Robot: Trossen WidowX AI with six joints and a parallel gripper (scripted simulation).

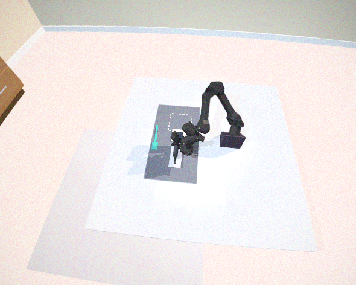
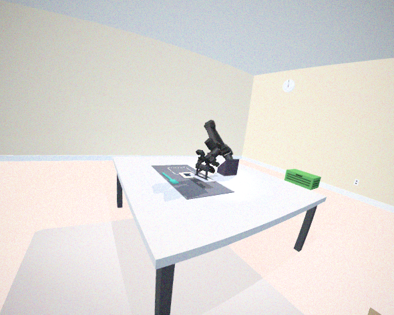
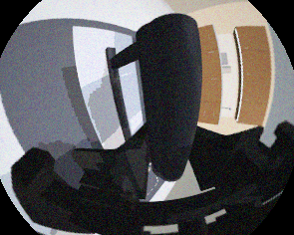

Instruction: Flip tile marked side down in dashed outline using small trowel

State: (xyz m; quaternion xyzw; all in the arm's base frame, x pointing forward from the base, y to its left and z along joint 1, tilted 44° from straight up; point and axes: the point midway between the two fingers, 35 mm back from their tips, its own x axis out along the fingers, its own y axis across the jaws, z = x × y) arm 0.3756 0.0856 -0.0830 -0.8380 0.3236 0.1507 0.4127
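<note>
Right now my gripper tip is 120 mm to the left of the grey mat and 110 mm above it. Round my gripper tip: tile (150 mm to the right, 90 mm below, 30 mm behind); then dark-handled trowel (30 mm behind, 10 mm below); then teal tool (140 mm ahead, 100 mm to the right, 90 mm below).
</note>
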